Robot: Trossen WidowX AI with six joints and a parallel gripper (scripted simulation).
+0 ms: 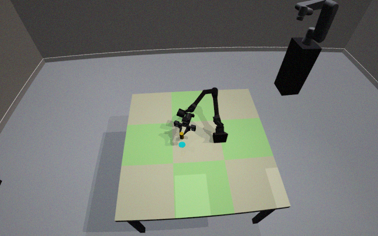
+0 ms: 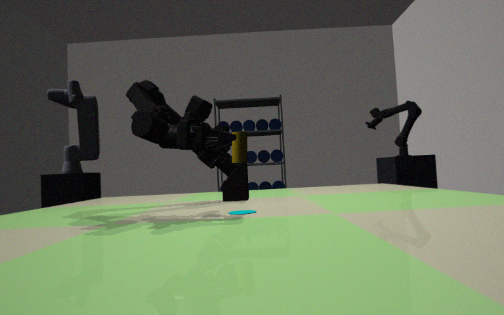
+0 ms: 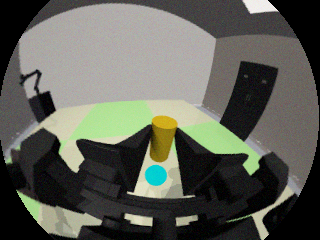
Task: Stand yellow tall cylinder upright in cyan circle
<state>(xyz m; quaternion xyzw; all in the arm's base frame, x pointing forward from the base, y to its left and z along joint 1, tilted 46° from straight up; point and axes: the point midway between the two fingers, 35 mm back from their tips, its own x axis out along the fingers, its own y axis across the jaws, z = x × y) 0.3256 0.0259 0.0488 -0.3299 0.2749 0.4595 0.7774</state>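
Right now my gripper tip is 160 mm above the flat cyan circle. Round my gripper tip: yellow tall cylinder: 20 mm below.
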